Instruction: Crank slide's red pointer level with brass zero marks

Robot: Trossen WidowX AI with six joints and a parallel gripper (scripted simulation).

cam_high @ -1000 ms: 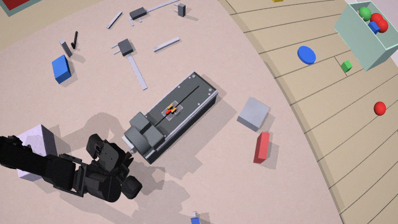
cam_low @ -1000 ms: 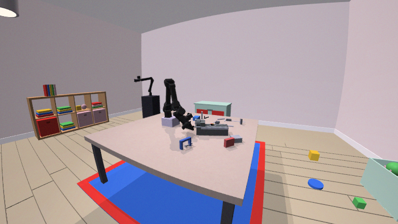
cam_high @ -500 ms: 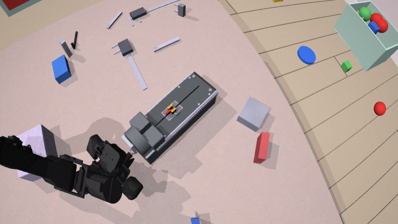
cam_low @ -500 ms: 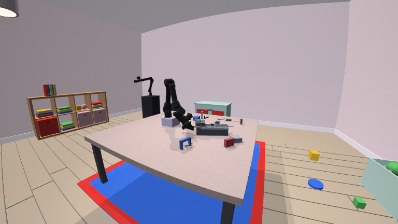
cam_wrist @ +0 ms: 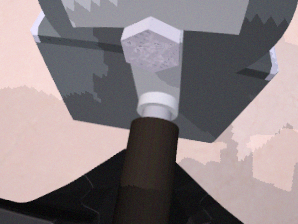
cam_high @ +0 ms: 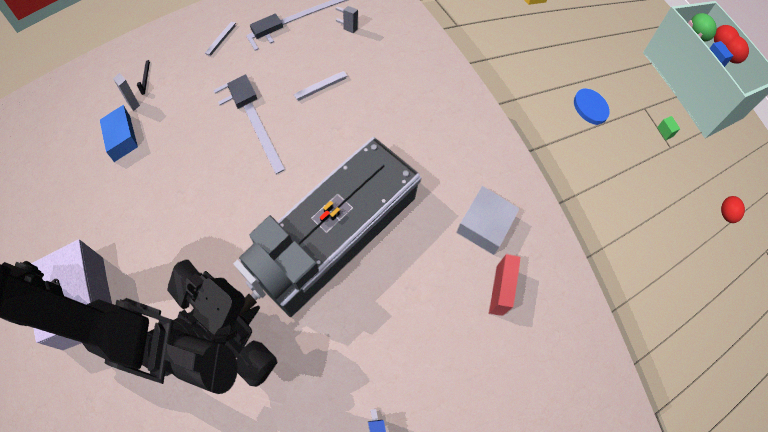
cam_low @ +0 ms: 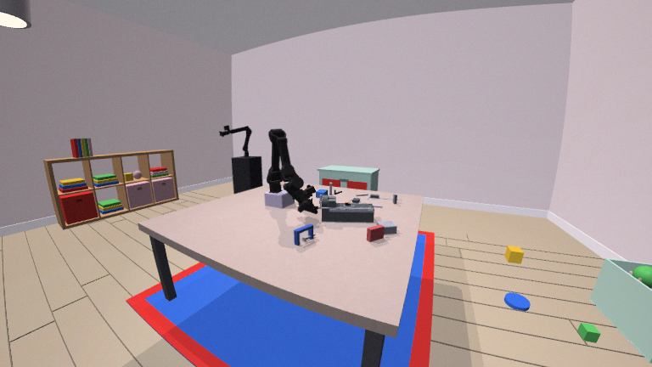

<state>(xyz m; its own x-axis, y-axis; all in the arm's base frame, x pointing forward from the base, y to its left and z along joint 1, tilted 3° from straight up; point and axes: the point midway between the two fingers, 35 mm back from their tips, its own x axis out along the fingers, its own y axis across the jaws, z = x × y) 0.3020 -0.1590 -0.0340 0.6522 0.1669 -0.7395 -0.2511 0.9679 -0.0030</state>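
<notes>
Now: gripper tip 3 cm below the dark brown crank handle, 2 cm past it and 1 cm to the left of it. Also, from my gripper tip: red pointer: 14 cm ahead, 5 cm above, 4 cm to the left; red block: 31 cm ahead, 16 cm to the right; grey block: 36 cm ahead, 6 cm to the right, 1 cm below.
</notes>
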